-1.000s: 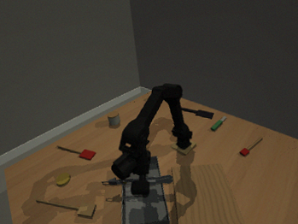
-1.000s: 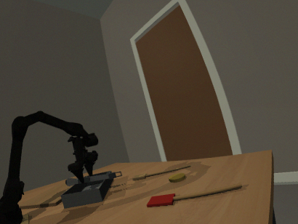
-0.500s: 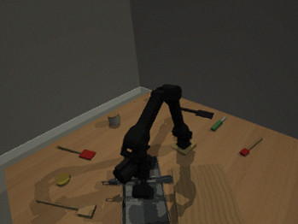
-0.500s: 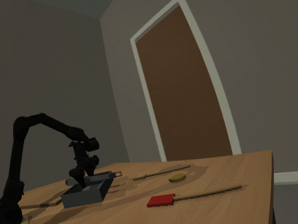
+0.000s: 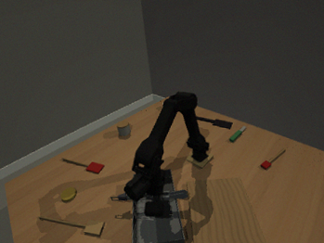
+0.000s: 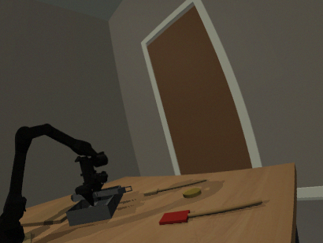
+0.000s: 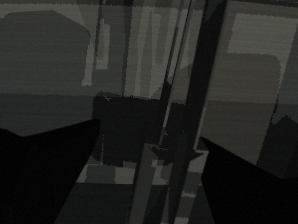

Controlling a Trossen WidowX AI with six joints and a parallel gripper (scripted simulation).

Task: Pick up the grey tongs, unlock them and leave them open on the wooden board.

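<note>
Right now my gripper tip is 1 cm short of the roasting tin. Round my gripper tip: green tool 65 cm behind, 8 cm to the right, 2 cm below; then wooden board 20 cm to the left, 15 cm behind, 2 cm below; then red spatula 44 cm to the right, 19 cm ahead, 2 cm below.
</note>
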